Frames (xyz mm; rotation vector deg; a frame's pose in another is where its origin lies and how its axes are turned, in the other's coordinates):
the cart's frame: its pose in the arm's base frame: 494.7 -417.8 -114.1 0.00 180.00 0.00
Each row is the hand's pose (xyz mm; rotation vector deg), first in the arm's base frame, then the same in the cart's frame.
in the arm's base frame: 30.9 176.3 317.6 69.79 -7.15 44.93
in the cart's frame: 463.8 594.1 -431.7 62.28 129.81 -96.74
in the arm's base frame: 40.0 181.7 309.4 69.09 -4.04 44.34
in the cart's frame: 454.7 599.5 -423.5 62.55 132.93 -97.46
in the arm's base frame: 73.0 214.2 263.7 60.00 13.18 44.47
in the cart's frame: 421.7 632.0 -377.8 -60.79 -133.09 82.02
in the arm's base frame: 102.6 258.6 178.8 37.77 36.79 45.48
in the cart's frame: 392.1 676.4 -292.9 -56.67 -124.76 47.06
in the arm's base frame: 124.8 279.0 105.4 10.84 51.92 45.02
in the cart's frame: 369.9 696.8 -219.5 -52.88 -117.64 12.73
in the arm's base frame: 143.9 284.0 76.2 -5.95 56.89 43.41
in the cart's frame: 350.8 701.8 -190.3 -49.90 -114.00 -6.84
